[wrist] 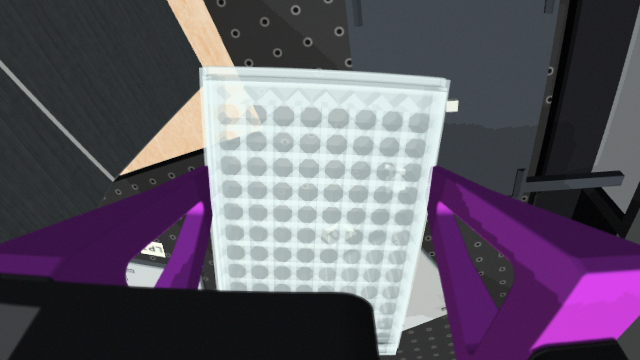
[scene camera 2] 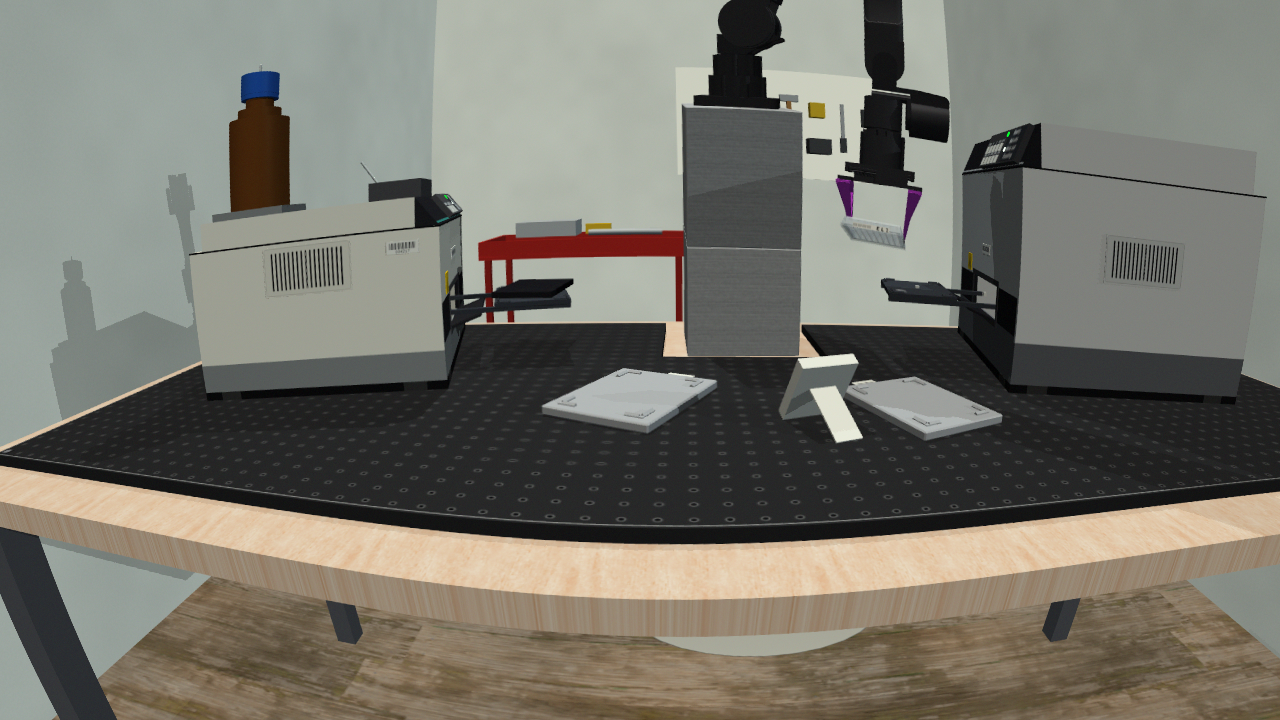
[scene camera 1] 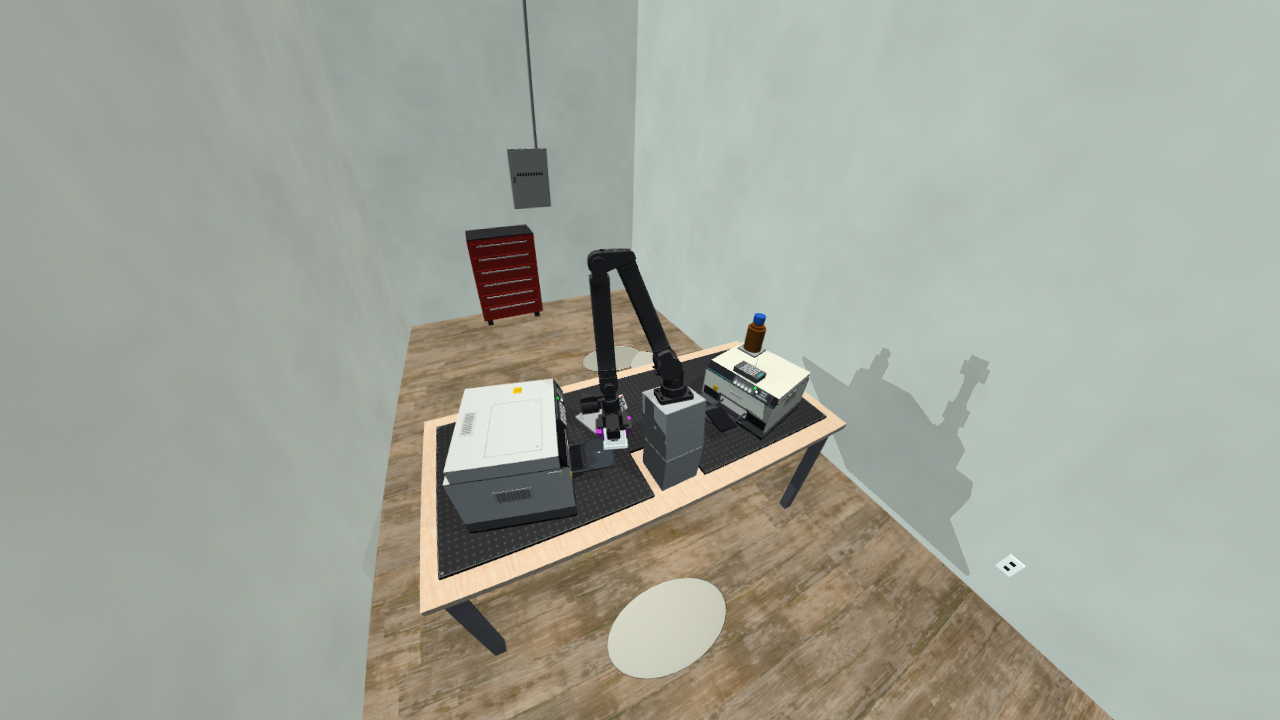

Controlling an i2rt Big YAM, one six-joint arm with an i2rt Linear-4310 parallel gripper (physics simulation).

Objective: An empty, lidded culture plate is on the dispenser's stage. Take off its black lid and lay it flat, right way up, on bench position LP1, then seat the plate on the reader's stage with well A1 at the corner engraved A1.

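Places are measured from the arm's base along level axes (x ahead, y left, z up), in millimetres.
Pixels of known places: gripper, fingertip midpoint: (wrist: 320,180) (scene camera 2: 876,235); arm's base at its link origin: (scene camera 2: 738,106) (scene camera 1: 673,395).
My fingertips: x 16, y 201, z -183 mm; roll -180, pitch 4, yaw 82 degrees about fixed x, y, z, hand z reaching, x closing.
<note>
For each thing: its middle in the pictures, then the offset to it from my fingertips. "spot": a spot on its surface instead.
- reader's dark stage at the middle of its body: (wrist: 514,96) (scene camera 2: 939,292) (scene camera 1: 589,455) dx +7, dy +99, dz -75 mm
- flat black slab at the middle of its body: (scene camera 2: 534,287) (scene camera 1: 720,418) dx +80, dy -479, dz -83 mm
- dispenser's stage at a spot on its surface: (scene camera 2: 547,301) spot: dx +155, dy -428, dz -89 mm
- partly legible LP label at a spot on its surface: (wrist: 154,249) spot: dx +199, dy -246, dz -166 mm
- reader at the middle of its body: (scene camera 2: 1089,256) (scene camera 1: 517,452) dx +9, dy +351, dz +0 mm
- dispenser at the middle of its body: (scene camera 2: 342,262) (scene camera 1: 756,380) dx +221, dy -728, dz -22 mm
- brown bottle at the middle of its body: (scene camera 2: 259,135) (scene camera 1: 756,331) dx +359, dy -762, dz +169 mm
My gripper (scene camera 1: 614,428) (scene camera 2: 877,230) (wrist: 320,180) is shut on the clear, unlidded multiwell plate (scene camera 2: 870,233) (wrist: 308,192), holding it by its long sides, slightly tilted. It hangs in the air above and beside the reader's dark stage (scene camera 2: 921,289) (wrist: 450,65). The plate's A1 corner cannot be read. In scene camera 2, a flat black slab (scene camera 2: 534,287) lies over the dispenser's stage (scene camera 2: 547,301); whether it is the black lid I cannot tell. Two grey bench nests (scene camera 2: 629,399) (scene camera 2: 924,407) carry no lid. A partly legible LP label (wrist: 154,249) shows in the wrist view.
The reader (scene camera 1: 510,447) (scene camera 2: 1127,268) stands close beside the gripper. The dispenser (scene camera 1: 760,385) (scene camera 2: 322,295) carries a brown bottle (scene camera 1: 755,335) (scene camera 2: 259,161). The arm's grey pedestal (scene camera 1: 675,438) (scene camera 2: 741,223) rises between them. A pale propped stand (scene camera 2: 819,385) is between the nests.
</note>
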